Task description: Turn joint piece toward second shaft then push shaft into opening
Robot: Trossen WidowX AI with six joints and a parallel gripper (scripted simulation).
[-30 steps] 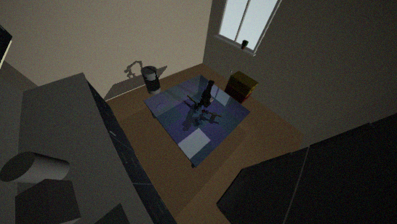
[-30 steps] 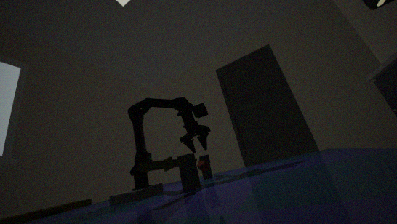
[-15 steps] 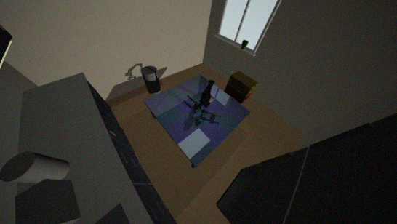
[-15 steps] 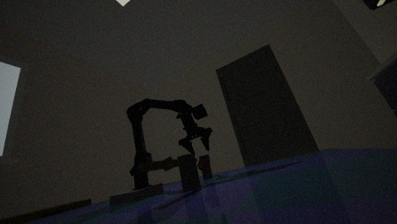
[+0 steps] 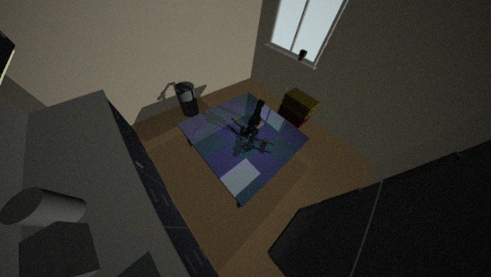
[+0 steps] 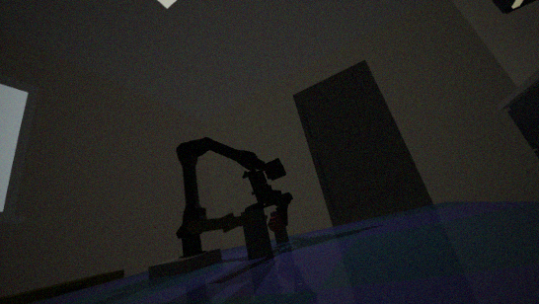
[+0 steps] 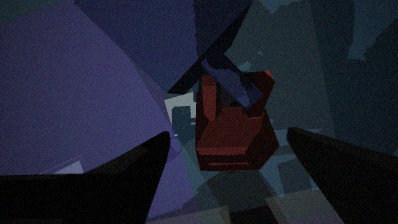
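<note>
The red joint piece is 1 cm to the left of my gripper tip and 2 cm above it.
</note>
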